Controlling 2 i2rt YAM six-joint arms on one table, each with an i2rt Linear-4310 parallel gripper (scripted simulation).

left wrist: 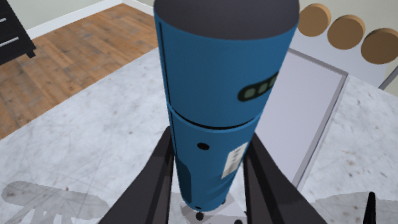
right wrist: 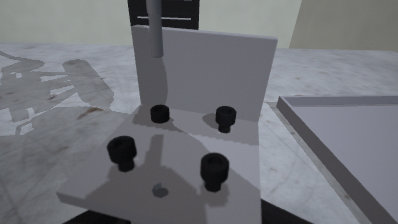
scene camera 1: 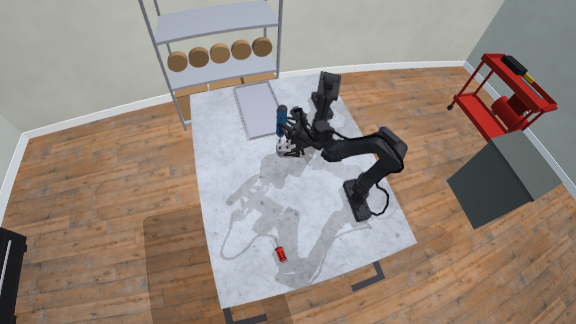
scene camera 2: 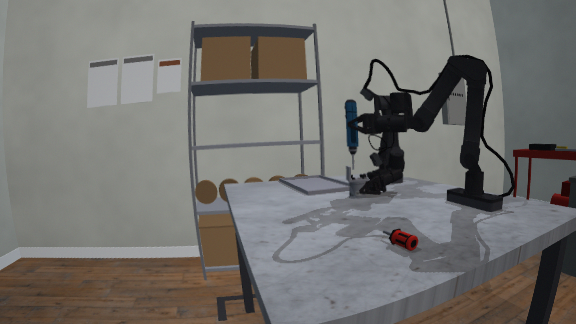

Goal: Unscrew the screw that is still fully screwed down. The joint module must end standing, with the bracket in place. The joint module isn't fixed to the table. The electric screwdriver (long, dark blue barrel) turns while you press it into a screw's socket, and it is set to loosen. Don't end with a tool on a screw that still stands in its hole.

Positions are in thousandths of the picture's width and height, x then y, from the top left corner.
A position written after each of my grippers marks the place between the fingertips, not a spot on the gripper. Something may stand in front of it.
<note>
I see my left gripper (scene camera 2: 609, 384), a grey bracket (right wrist: 504, 319) and a flat grey tray (scene camera 1: 449, 323).
The flat grey tray also shows in the left wrist view (left wrist: 768, 426), in the right wrist view (right wrist: 878, 565) and in scene camera 2 (scene camera 2: 549, 569). My left gripper also shows in the left wrist view (left wrist: 526, 592).
</note>
